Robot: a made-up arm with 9 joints. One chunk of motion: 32 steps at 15 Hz.
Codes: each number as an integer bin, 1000 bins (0 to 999) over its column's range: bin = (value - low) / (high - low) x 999, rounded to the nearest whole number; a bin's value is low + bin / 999 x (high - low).
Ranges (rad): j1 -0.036..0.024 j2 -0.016..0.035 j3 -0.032..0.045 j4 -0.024..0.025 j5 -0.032..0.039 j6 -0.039..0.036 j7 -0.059..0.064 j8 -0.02..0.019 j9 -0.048..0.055
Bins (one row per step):
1: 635 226 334 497 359 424 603 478 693
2: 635 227 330 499 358 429 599 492 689
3: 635 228 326 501 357 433 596 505 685
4: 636 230 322 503 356 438 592 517 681
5: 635 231 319 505 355 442 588 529 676
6: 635 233 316 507 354 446 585 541 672
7: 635 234 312 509 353 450 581 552 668
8: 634 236 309 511 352 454 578 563 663
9: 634 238 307 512 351 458 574 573 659
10: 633 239 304 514 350 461 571 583 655
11: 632 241 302 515 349 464 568 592 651
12: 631 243 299 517 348 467 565 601 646
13: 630 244 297 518 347 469 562 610 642
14: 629 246 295 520 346 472 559 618 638
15: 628 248 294 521 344 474 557 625 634
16: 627 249 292 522 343 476 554 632 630
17: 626 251 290 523 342 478 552 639 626
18: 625 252 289 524 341 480 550 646 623
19: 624 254 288 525 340 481 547 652 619
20: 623 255 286 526 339 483 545 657 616
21: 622 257 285 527 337 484 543 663 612
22: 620 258 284 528 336 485 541 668 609
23: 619 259 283 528 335 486 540 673 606
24: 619 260 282 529 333 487 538 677 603
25: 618 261 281 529 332 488 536 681 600
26: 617 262 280 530 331 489 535 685 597
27: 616 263 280 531 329 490 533 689 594
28: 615 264 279 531 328 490 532 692 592
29: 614 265 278 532 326 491 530 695 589
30: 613 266 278 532 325 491 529 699 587
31: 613 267 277 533 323 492 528 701 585
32: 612 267 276 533 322 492 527 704 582
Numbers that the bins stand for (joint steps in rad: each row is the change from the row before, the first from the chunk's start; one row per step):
1: 0.00214 -0.00446 -0.00626 0.00038 -0.00649 -0.00717 0.01524 -0.00134 0.02345
2: 0.00214 -0.00441 -0.00656 0.00048 -0.00656 -0.00679 0.01475 -0.00079 0.02304
3: 0.00214 -0.00436 -0.00687 0.00057 -0.00663 -0.00649 0.01438 -0.00029 0.02263
4: 0.00220 -0.00426 -0.00718 0.00067 -0.00670 -0.00612 0.01389 0.00018 0.02221
5: 0.00214 -0.00421 -0.00741 0.00077 -0.00677 -0.00582 0.01340 0.00065 0.02170
6: 0.00214 -0.00411 -0.00764 0.00087 -0.00684 -0.00552 0.01303 0.00112 0.02129
7: 0.00214 -0.00405 -0.00795 0.00097 -0.00691 -0.00522 0.01253 0.00155 0.02087
8: 0.00208 -0.00395 -0.00818 0.00106 -0.00698 -0.00492 0.01217 0.00198 0.02036
9: 0.00208 -0.00385 -0.00834 0.00111 -0.00705 -0.00462 0.01167 0.00237 0.01994
10: 0.00202 -0.00380 -0.00857 0.00121 -0.00713 -0.00439 0.01130 0.00276 0.01953
11: 0.00196 -0.00370 -0.00872 0.00126 -0.00720 -0.00417 0.01093 0.00311 0.01912
12: 0.00190 -0.00359 -0.00895 0.00136 -0.00727 -0.00394 0.01056 0.00346 0.01860
13: 0.00184 -0.00354 -0.00911 0.00141 -0.00734 -0.00379 0.01020 0.00381 0.01819
14: 0.00178 -0.00344 -0.00926 0.00151 -0.00741 -0.00356 0.00983 0.00413 0.01778
15: 0.00172 -0.00334 -0.00934 0.00155 -0.00755 -0.00341 0.00958 0.00440 0.01737
16: 0.00166 -0.00329 -0.00949 0.00160 -0.00762 -0.00326 0.00921 0.00467 0.01695
17: 0.00160 -0.00319 -0.00965 0.00165 -0.00769 -0.00311 0.00896 0.00495 0.01654
18: 0.00154 -0.00314 -0.00972 0.00170 -0.00776 -0.00296 0.00872 0.00522 0.01623
19: 0.00148 -0.00303 -0.00980 0.00175 -0.00784 -0.00289 0.00835 0.00545 0.01582
20: 0.00142 -0.00298 -0.00996 0.00180 -0.00791 -0.00274 0.00810 0.00565 0.01551
21: 0.00136 -0.00288 -0.01003 0.00185 -0.00805 -0.00266 0.00786 0.00588 0.01510
22: 0.00124 -0.00283 -0.01011 0.00190 -0.00812 -0.00259 0.00761 0.00608 0.01479
23: 0.00118 -0.00278 -0.01019 0.00190 -0.00819 -0.00251 0.00749 0.00627 0.01448
24: 0.00118 -0.00273 -0.01026 0.00195 -0.00833 -0.00244 0.00724 0.00643 0.01417
25: 0.00112 -0.00268 -0.01034 0.00195 -0.00840 -0.00236 0.00699 0.00659 0.01386
26: 0.00106 -0.00262 -0.01042 0.00200 -0.00848 -0.00229 0.00687 0.00674 0.01355
27: 0.00100 -0.00257 -0.01042 0.00205 -0.00862 -0.00221 0.00662 0.00690 0.01324
28: 0.00094 -0.00252 -0.01050 0.00205 -0.00869 -0.00221 0.00650 0.00702 0.01304
29: 0.00088 -0.00247 -0.01057 0.00209 -0.00883 -0.00214 0.00626 0.00713 0.01273
30: 0.00082 -0.00242 -0.01057 0.00209 -0.00890 -0.00214 0.00613 0.00729 0.01252
31: 0.00082 -0.00237 -0.01065 0.00214 -0.00904 -0.00206 0.00601 0.00737 0.01232
32: 0.00076 -0.00237 -0.01073 0.00214 -0.00912 -0.00206 0.00589 0.00748 0.01201

